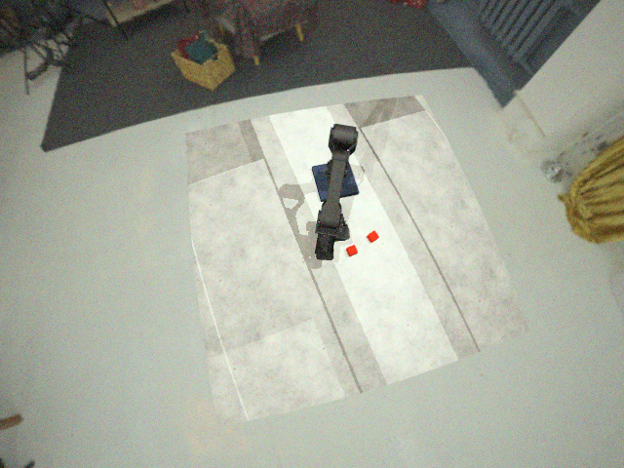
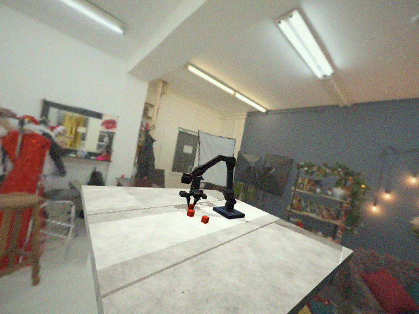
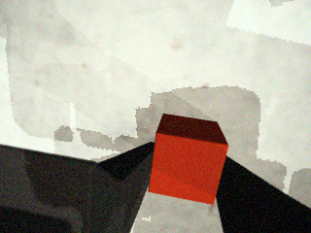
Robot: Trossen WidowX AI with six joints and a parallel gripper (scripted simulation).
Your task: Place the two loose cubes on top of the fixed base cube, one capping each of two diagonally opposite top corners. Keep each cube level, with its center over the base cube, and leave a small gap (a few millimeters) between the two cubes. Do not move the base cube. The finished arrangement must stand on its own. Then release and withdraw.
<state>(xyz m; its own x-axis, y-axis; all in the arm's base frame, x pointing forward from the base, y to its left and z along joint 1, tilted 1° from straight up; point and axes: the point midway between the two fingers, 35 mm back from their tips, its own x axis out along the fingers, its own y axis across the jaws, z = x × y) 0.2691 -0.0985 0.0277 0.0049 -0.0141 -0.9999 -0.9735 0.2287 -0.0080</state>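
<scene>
My gripper tip is 6 cm short of the red cube and 10 cm to the right of it.
</scene>
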